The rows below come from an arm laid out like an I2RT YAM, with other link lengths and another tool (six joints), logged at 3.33 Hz.
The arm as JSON. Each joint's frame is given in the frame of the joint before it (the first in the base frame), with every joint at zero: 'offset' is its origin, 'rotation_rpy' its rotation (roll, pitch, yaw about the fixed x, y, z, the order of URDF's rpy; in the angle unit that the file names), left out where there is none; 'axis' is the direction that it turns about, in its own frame. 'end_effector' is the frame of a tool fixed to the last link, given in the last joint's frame.
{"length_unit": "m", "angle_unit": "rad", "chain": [
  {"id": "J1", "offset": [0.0, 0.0, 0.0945], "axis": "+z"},
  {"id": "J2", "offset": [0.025, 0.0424, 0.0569], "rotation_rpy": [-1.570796, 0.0, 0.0], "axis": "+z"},
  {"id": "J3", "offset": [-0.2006, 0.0, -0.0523], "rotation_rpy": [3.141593, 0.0, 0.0], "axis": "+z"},
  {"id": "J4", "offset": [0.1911, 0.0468, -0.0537], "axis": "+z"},
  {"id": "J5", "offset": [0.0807, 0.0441, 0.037], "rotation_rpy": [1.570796, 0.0, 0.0], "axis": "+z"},
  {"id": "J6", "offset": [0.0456, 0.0, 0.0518], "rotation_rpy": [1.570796, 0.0, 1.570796], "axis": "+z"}
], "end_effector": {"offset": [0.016, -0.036, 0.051], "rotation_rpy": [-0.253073, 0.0, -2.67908]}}
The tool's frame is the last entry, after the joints.
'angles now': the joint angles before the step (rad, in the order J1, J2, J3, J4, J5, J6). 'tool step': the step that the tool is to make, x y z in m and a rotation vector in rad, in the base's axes. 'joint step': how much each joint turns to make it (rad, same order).
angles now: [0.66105 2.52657 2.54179 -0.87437 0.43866 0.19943]
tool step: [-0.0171 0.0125 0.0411 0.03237 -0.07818 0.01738]
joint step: [0.04747 -0.06485 0.03746 -0.02391 0.03833 0.00596]
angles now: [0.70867 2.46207 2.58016 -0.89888 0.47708 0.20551]
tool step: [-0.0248 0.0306 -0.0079 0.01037 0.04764 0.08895]
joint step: [0.07507 0.00203 -0.00369 -0.03104 -0.03832 0.01995]
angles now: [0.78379 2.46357 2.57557 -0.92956 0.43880 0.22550]
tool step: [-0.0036 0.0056 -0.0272 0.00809 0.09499 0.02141]
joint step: [0.00483 0.03870 -0.00657 -0.03132 -0.06594 0.03840]
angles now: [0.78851 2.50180 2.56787 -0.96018 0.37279 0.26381]
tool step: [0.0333 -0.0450 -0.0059 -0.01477 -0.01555 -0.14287]
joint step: [-0.10573 0.00710 -0.02442 0.02664 0.03988 0.01696]
